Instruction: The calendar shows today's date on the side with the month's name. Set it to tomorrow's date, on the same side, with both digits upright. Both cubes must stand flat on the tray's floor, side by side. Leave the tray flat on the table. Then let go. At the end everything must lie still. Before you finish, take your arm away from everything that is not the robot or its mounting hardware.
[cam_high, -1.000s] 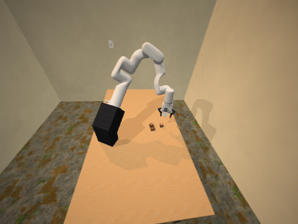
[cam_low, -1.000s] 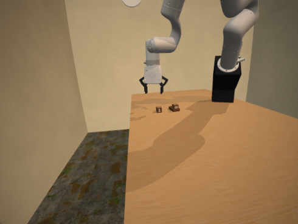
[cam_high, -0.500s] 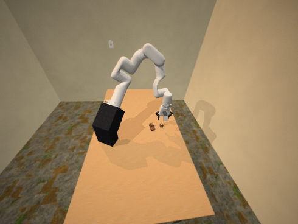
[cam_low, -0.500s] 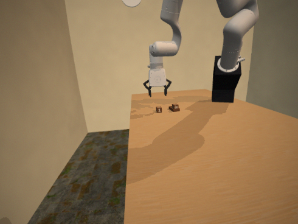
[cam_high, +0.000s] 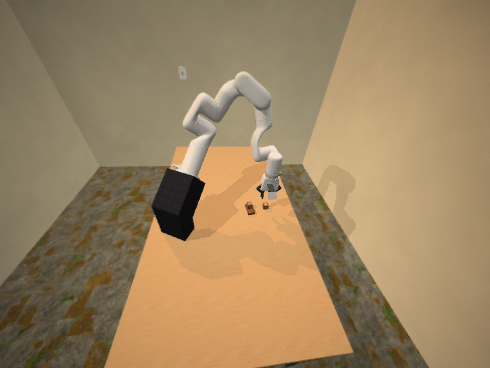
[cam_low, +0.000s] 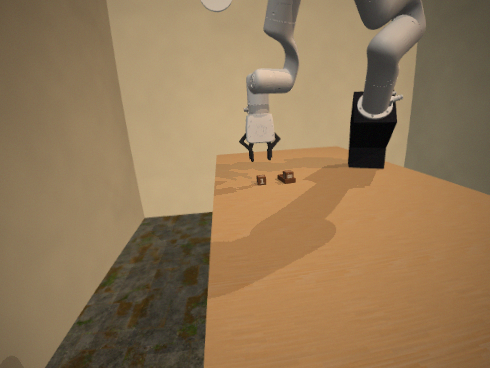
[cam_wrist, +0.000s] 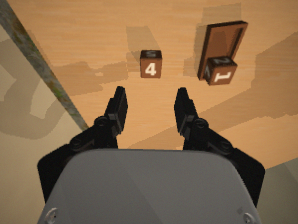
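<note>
Right now my hand is 9 cm above the brown digit cube.
</note>
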